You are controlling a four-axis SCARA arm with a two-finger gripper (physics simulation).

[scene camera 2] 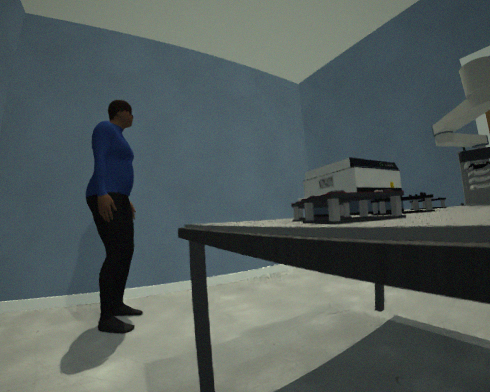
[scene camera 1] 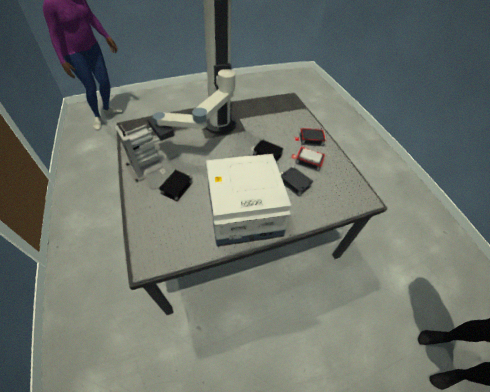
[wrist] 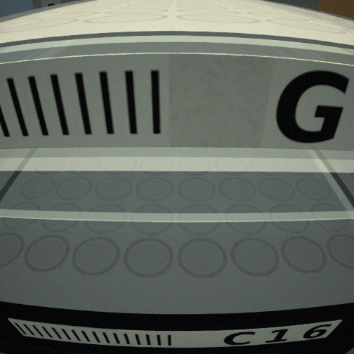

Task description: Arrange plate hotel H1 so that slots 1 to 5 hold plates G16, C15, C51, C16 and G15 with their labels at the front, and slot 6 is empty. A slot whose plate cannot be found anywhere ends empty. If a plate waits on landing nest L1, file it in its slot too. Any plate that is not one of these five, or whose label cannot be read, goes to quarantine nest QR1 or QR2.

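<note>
Plate hotel H1 [scene camera 1: 131, 156] [scene camera 2: 467, 187] stands at the table's left in scene camera 1 and at the right edge of scene camera 2. My gripper [scene camera 1: 159, 130] is at the hotel's side facing the arm; its fingers are hidden. It is shut on plate C16 [wrist: 177, 295], whose label reads at the bottom of the wrist view, nearest the camera. Close above C16 is a plate with a label starting with G [wrist: 312, 107]; the rest of that label is cut off. C16 reaches in under this plate. The slot numbers and the hotel's other labels cannot be read.
A red-framed nest [scene camera 1: 301, 162] holds a white plate; another red-framed nest [scene camera 1: 312, 135] is behind it. Dark nests [scene camera 1: 176, 185] [scene camera 1: 268, 149] [scene camera 1: 297, 180] stand around the white instrument [scene camera 1: 250, 185] [scene camera 2: 352, 175]. A person in purple [scene camera 1: 75, 27] stands behind the table's left.
</note>
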